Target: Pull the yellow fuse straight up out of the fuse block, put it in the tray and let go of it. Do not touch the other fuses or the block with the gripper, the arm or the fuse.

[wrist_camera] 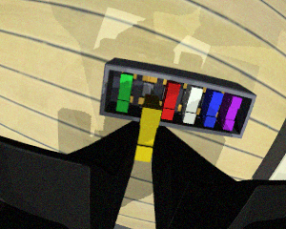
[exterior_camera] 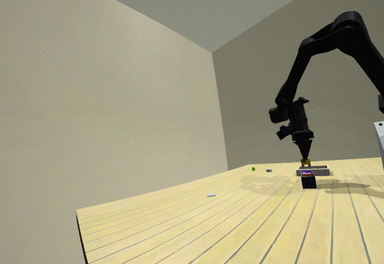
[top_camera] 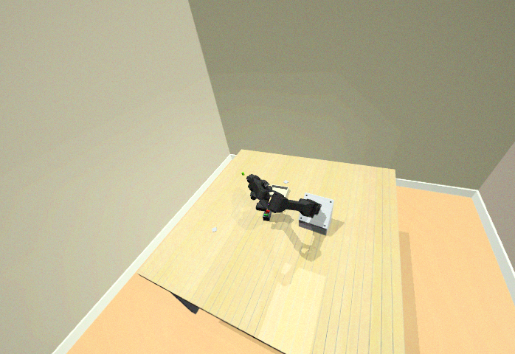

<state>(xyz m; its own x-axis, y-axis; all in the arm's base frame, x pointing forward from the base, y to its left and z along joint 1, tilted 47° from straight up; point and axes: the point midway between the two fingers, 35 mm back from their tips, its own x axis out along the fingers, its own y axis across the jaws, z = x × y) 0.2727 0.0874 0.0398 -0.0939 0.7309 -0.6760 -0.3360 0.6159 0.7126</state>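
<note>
The tray lies 22 cm to the right of my gripper tip, 9 cm below it and 4 cm ahead of it. Also, from my gripper tip: yellow fuse (1 cm below); red fuse (7 cm below, 2 cm to the right, 1 cm ahead); green fuse (7 cm below, 2 cm to the left, 1 cm behind).
</note>
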